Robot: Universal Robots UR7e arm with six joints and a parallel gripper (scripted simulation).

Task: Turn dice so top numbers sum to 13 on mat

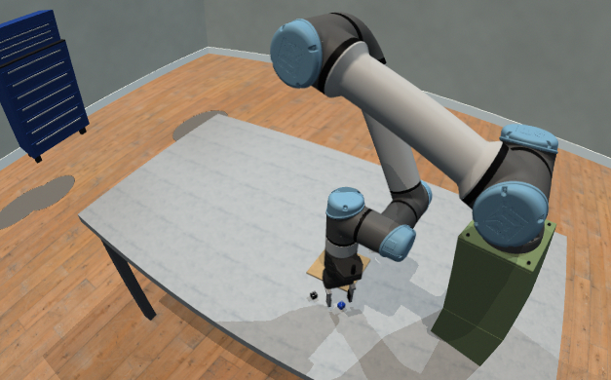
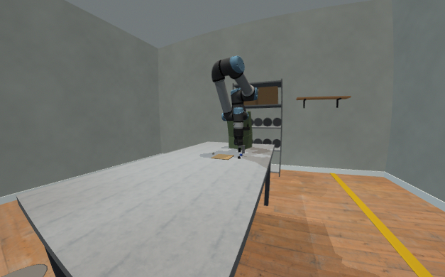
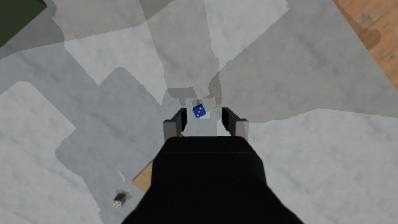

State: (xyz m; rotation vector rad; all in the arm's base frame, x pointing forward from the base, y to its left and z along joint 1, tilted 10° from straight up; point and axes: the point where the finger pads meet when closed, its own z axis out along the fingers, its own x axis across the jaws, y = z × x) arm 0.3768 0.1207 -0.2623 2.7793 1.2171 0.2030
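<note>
Right now my hand is 1 cm past the blue die and 4 cm above it. From my hand the other things lie so: tan mat (7 cm ahead, 13 cm to the right, 4 cm below); then black die (7 cm ahead, 1 cm to the left, 4 cm below); then white die (1 cm ahead, 24 cm to the right, 4 cm below).
</note>
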